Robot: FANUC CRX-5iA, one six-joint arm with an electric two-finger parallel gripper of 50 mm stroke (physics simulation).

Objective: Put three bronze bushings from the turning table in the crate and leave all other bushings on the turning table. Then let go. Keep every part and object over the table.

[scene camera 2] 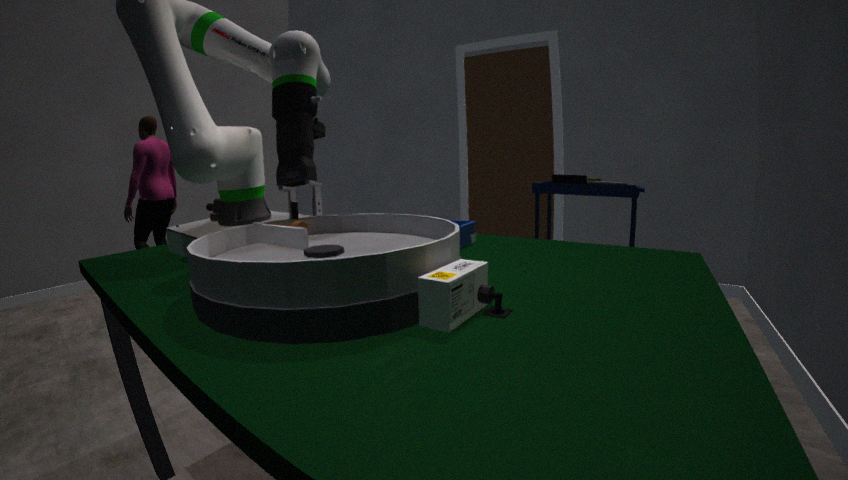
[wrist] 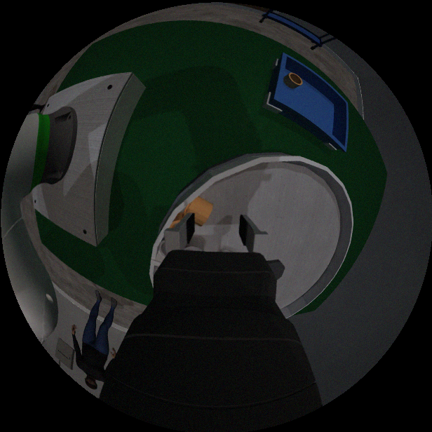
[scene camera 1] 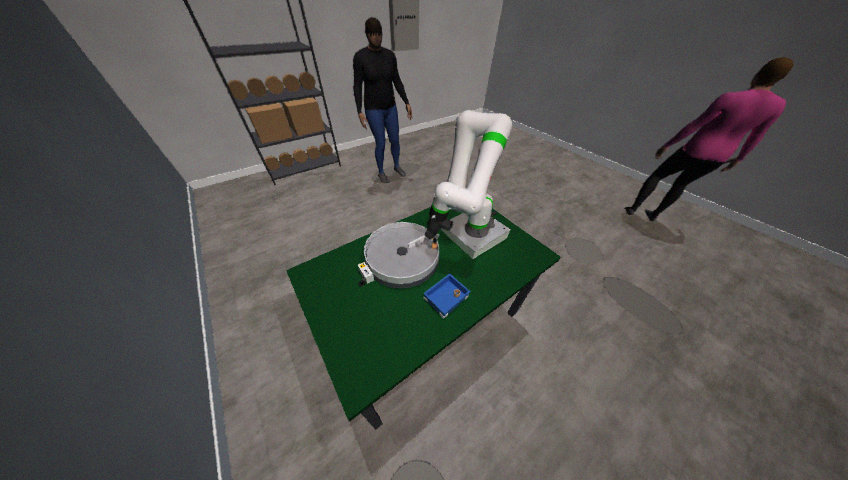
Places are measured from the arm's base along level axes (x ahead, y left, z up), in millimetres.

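Pixels of known places: gripper, fingertip midpoint: (scene camera 2: 305, 217) (scene camera 1: 431, 244); arm's base, link origin: (scene camera 2: 244, 220) (scene camera 1: 476, 229).
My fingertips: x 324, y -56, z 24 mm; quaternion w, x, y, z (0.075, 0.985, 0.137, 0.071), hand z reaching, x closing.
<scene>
For each thing: its top centre in the pictures, then the offset to it from my fingertips. "spot": a spot on its surface instead. Level surfaces: height alone.
- blue crate, top centre: (scene camera 2: 427, 223) (scene camera 1: 447, 292) 119 mm ahead, 268 mm left, 43 mm down
- pale guide bar, surface spot: (scene camera 2: 279, 233) (scene camera 1: 418, 239) spot: 25 mm ahead, 88 mm right, 16 mm down
- white control box, surface spot: (scene camera 2: 453, 294) spot: 393 mm ahead, 144 mm right, 51 mm down
- green table, surface height: 93 mm down
A blue crate (scene camera 1: 441, 298) (scene camera 2: 467, 233) (wrist: 312, 105) holds one bronze bushing (scene camera 1: 457, 293) (wrist: 293, 80) near a corner. The grey turning table (scene camera 1: 386, 243) (scene camera 2: 297, 282) (wrist: 300, 210) carries a bronze bushing (scene camera 1: 435, 245) (scene camera 2: 299, 224) (wrist: 201, 211) near its rim on the robot's side. A second bronze bushing (wrist: 175, 221) shows in part behind a finger in the wrist view. Grey bushings (wrist: 193, 248) are partly hidden by the gripper. My gripper (scene camera 1: 432, 239) (scene camera 2: 306, 209) (wrist: 216, 223) is open and empty, low over the turning table. In the wrist view the bronze bushings lie left of the gap between its fingers.
A pale guide bar (scene camera 1: 418, 241) (scene camera 2: 279, 233) reaches inward from the turning table's rim. A white control box (scene camera 1: 365, 272) (scene camera 2: 453, 294) stands beside the turning table. The robot base plate (scene camera 1: 477, 237) (wrist: 112, 165) stands on the green table (scene camera 1: 368, 339) (scene camera 2: 571, 356). Two people stand beyond it.
</scene>
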